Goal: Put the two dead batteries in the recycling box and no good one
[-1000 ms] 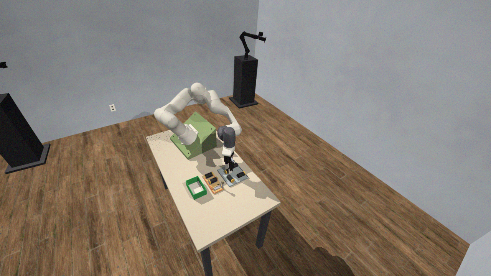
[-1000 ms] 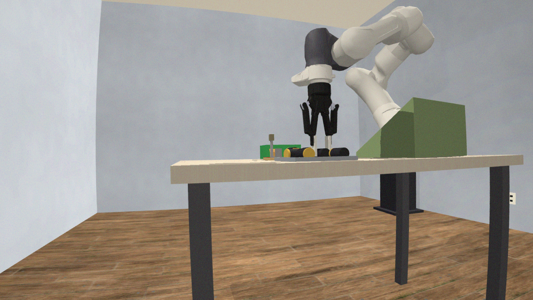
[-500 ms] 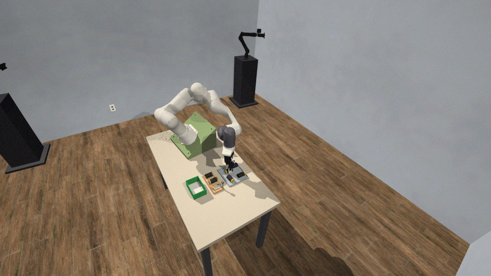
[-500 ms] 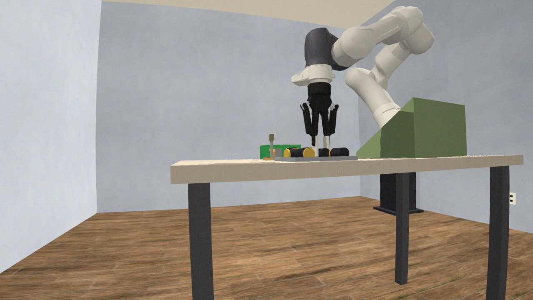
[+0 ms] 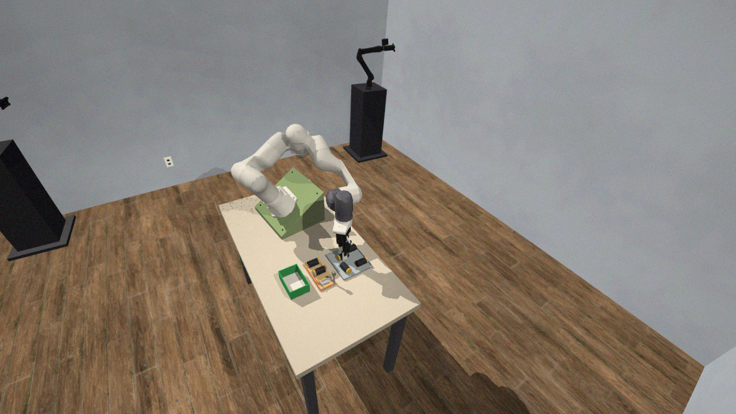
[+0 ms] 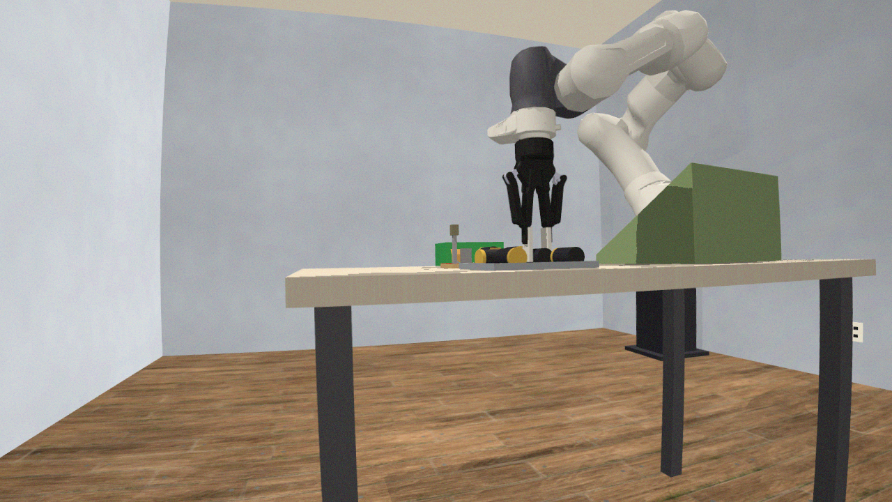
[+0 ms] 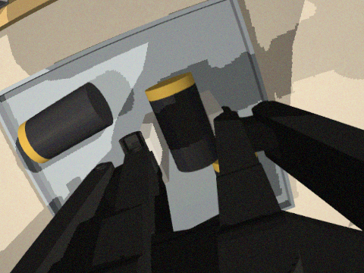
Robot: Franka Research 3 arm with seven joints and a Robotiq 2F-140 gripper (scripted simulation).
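My hand is 40 mm above the grey tray, 30 mm short of it and 20 mm to the right of it. From my hand the other things lie so: battery holder: 160 mm to the right, 50 mm ahead, 40 mm below; then green recycling box: 300 mm to the right, 60 mm ahead, 30 mm below; then bulb post: 140 mm ahead, 120 mm to the right.
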